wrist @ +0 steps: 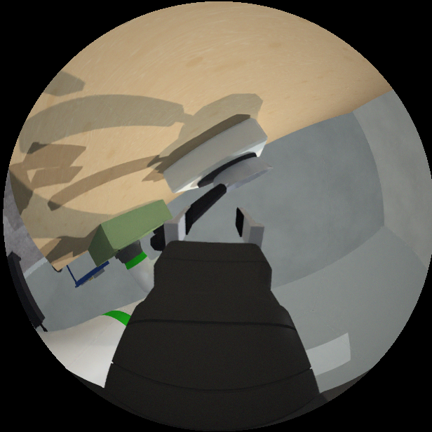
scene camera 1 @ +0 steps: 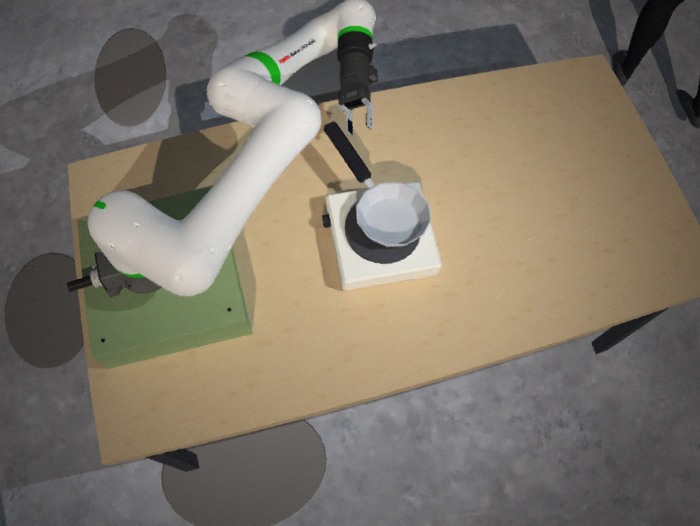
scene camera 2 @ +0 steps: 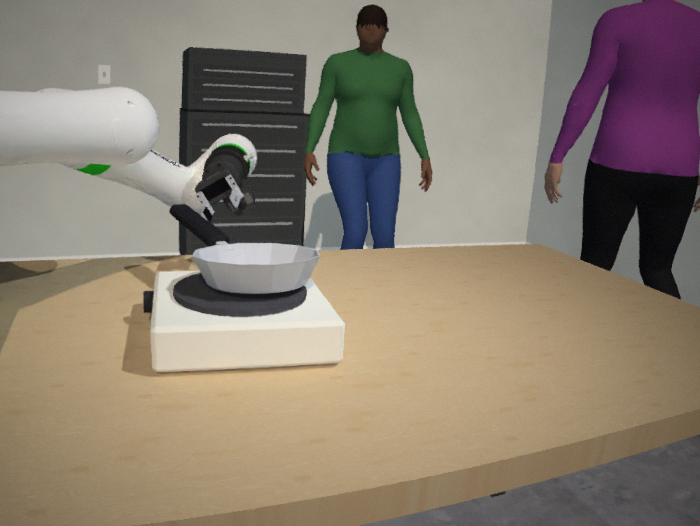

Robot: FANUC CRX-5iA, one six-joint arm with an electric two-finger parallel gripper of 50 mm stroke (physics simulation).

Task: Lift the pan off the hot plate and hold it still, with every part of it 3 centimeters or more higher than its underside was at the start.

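Places are measured from the arm's base along level axes (x up, y right, z ahead), in metres.
Pixels of known places: gripper, fingertip midpoint: (scene camera 1: 359, 130) (scene camera 2: 218, 210).
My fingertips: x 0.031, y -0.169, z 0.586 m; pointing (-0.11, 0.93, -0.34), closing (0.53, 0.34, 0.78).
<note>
Ahead of a thing's pixels: the offset from my fingertips to its top centre. Level surfaces: height alone.
The pale grey pan {dy +0.140, dx +0.006, dz -0.023 m} (scene camera 1: 393, 217) (scene camera 2: 257, 268) (wrist: 245, 173) rests off centre on the dark round burner of the white hot plate {dy +0.244, dx -0.063, dz -0.032 m} (scene camera 1: 390, 276) (scene camera 2: 246, 347) (wrist: 215, 159). Its black handle {dy +0.041, dx +0.006, dz -0.046 m} (scene camera 1: 346, 151) (scene camera 2: 198, 223) (wrist: 207, 202) slopes up toward the back left in the first scene view. My gripper (scene camera 1: 359, 127) (scene camera 2: 225, 210) (wrist: 214, 215) is open and empty, near the handle's outer half, on its right in the first scene view. In the wrist view the handle runs close to the left finger, which hides part of it. I cannot tell whether they touch.
The green robot base (scene camera 1: 169, 322) (wrist: 132, 227) stands at the left of the wooden table {dx -0.136 m} (scene camera 1: 509, 226) (scene camera 2: 452, 350) (wrist: 225, 65). The hot plate's black knob {dy +0.166, dx -0.085, dz -0.142 m} (scene camera 1: 325, 220) (scene camera 2: 147, 301) sticks out on its left. A dark cabinet (scene camera 2: 243, 84) and two people stand behind the table.
</note>
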